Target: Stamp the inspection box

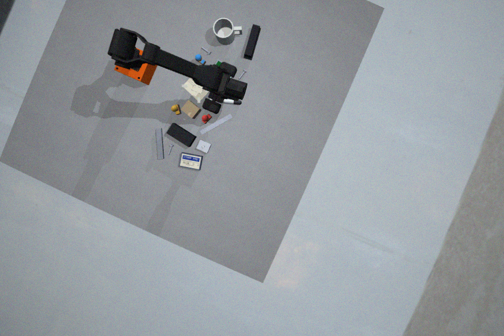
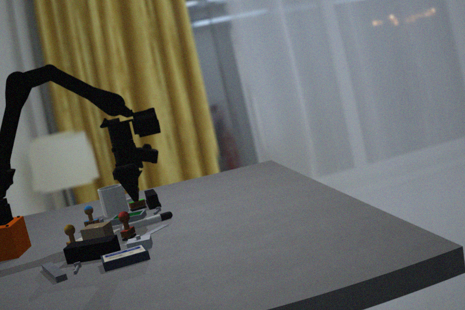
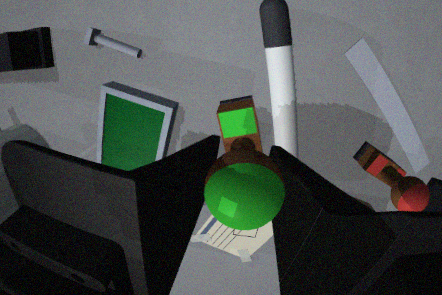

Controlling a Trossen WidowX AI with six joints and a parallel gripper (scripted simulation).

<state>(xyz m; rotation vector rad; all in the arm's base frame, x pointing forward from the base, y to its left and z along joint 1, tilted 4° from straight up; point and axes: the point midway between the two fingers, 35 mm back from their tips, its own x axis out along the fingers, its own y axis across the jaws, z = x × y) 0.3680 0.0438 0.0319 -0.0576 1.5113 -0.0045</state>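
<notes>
Right now my gripper tip is 5 cm past the green ink pad, 9 cm to the right of it and 6 cm above it. From my gripper tip the other things lie so: marker (4 cm ahead, 2 cm to the right, 6 cm below); then green-knobbed PASS stamp (right at my gripper tip); then red stamp (2 cm behind, 13 cm to the right, 4 cm below).
</notes>
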